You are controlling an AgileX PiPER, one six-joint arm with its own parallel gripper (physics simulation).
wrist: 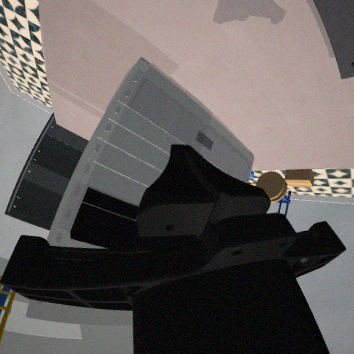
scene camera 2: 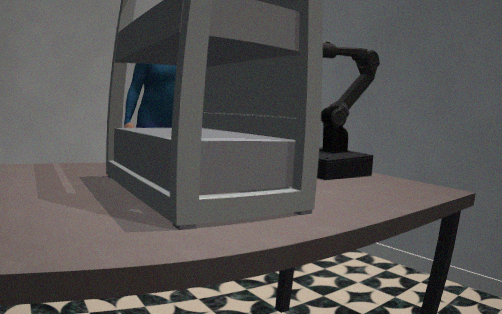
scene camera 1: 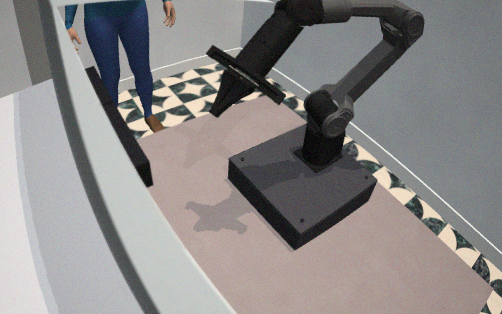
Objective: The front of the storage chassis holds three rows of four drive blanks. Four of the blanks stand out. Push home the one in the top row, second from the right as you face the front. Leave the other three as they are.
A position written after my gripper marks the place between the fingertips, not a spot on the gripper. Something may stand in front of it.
my gripper: wrist 178, 155; not seen in scene camera 2 (hidden by a grey rack); not seen in scene camera 1 (hidden by a grey rack)
grey rack: wrist 128, 150; scene camera 2 271, 65; scene camera 1 156, 156
